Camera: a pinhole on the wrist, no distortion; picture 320 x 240 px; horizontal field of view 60.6 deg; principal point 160.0 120.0 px. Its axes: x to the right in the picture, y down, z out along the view. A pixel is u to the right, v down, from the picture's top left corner.
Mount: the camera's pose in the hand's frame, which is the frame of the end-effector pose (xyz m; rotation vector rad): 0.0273 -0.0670 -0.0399 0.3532 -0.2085 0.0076
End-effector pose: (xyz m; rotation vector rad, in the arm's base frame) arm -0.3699 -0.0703 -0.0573 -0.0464 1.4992 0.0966
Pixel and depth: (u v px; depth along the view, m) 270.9 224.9 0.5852
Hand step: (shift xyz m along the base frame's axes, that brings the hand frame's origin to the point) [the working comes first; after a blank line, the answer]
In the camera's frame: 0.2370 0.2242 0.5852

0.6328 -0.0036 -0.0886
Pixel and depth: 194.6 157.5 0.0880
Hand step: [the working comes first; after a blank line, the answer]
In the camera's frame: 0.0111 0.0121 0.0880

0.0563 -0.0809 -0.0190
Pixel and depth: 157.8 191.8 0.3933
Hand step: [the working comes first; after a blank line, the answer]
In the camera's frame: -0.0032 0.1031 0.3933

0.3588 -0.0749 0.0817
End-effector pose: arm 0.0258 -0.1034 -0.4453 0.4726 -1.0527 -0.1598
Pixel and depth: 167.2 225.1 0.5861
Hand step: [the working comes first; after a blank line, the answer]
In the camera's frame: 0.0154 0.2250 0.5861

-0.5359 -0.1939 0.1406
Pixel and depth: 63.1 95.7 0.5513
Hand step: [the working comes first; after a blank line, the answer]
In the camera's frame: -0.1951 -0.0489 0.5513

-0.4597 -0.2910 -0.1839
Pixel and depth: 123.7 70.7 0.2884
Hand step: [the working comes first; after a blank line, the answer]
In the camera's frame: -0.0382 -0.0519 0.2884

-0.1840 -0.2265 -0.0674
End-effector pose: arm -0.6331 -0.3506 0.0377 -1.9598 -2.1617 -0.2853
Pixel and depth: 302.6 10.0 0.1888
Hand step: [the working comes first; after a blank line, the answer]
In the camera's frame: 0.0983 -0.0758 0.1888

-0.2166 0.1005 -0.0976
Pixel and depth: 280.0 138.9 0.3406
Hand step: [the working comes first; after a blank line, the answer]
In the camera's frame: 0.1493 0.0235 0.3406

-0.1832 0.1703 -0.2695
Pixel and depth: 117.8 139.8 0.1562
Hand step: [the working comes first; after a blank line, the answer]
In the camera's frame: -0.0241 0.0113 0.1562

-0.1088 -0.0088 -0.1064
